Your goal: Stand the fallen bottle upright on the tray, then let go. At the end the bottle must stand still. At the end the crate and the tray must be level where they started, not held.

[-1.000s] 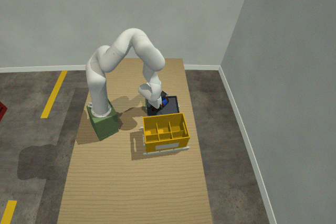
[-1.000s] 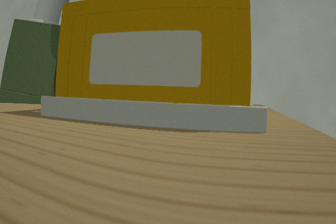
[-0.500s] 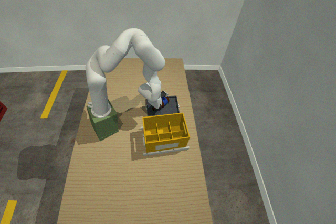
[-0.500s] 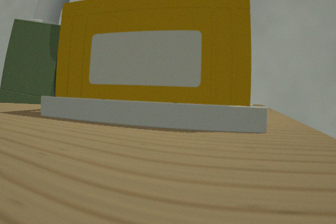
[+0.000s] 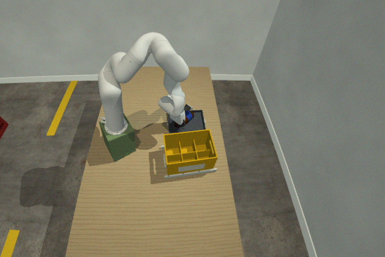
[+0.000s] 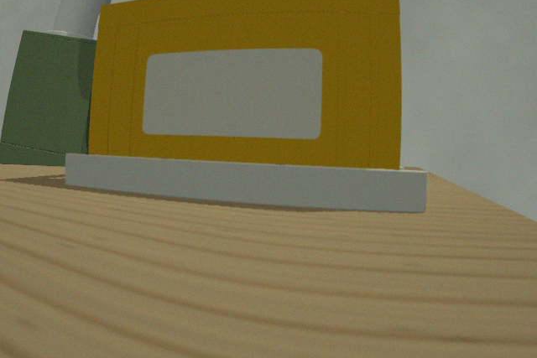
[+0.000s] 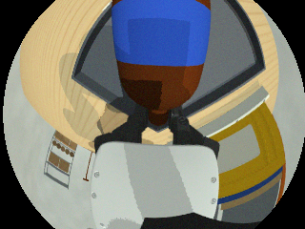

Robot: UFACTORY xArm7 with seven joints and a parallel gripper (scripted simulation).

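My gripper is now 3 cm short of the bottle and 5 cm to the right of it. Round my hand: dark grey tray (5 cm ahead, 5 cm to the left, 3 cm below); crate (11 cm ahead, 22 cm to the right, 4 cm above).
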